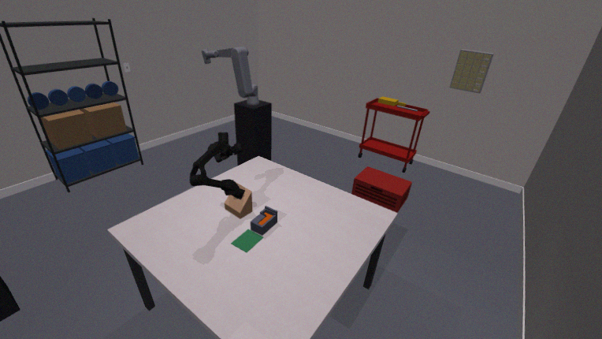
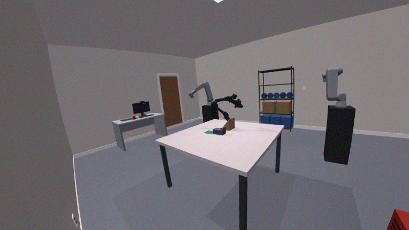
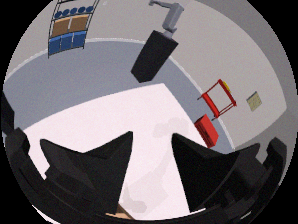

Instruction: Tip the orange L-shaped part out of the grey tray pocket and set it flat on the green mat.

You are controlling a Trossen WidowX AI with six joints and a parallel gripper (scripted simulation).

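My gripper tip is now 42 cm short of the orange L-shaped part, 15 cm to the left of it and 25 cm above it. Round my gripper tip: green mat (42 cm ahead, 31 cm to the right, 31 cm below).
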